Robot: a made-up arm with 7 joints.
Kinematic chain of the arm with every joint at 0, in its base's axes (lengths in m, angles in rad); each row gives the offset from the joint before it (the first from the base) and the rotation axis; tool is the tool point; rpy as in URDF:
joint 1: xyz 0 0 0.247 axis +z
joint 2: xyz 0 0 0 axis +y
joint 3: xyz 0 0 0.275 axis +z
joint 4: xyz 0.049 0 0 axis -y
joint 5: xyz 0.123 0 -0.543 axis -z
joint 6: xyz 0 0 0 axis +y
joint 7: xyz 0.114 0 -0.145 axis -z
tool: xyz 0 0 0 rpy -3.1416 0 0
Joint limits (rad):
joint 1: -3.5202..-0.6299
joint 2: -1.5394..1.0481
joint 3: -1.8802..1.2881
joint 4: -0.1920..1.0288
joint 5: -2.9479..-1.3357
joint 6: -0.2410..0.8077
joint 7: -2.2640..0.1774
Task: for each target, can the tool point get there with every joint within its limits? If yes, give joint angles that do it. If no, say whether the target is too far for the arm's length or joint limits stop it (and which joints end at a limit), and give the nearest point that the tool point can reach.
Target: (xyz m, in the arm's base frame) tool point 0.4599 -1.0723 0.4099
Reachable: no: too far | nearest point 0.2919 -0.6806 0.3504 | short by 0.430 m
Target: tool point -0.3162 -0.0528 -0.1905
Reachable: yes | joints -1.4800 0.5323 -0.9738 0.3730 -2.5100 0.4730 -0.7288
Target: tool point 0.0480 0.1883 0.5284
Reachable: no: joint limits stop it (at a limit: joint 1, joint 2, joint 5, joint 6) | nearest point -0.0803 0.3446 0.6661 | short by 0.245 m
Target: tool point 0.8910 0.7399 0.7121
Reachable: no: too far | nearest point 0.5338 0.4433 0.5257 | short by 0.500 m
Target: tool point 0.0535 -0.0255 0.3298
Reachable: no: joint limits stop it (at a limit: joint 1, joint 2, joint 3, joint 4, joint 6) | nearest point 0.3332 -0.1732 0.3257 | short by 0.316 m
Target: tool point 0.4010 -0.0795 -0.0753
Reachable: yes | joints -0.9919 -0.3189 0.9900 0.2780 -2.5951 0.4791 -1.2393
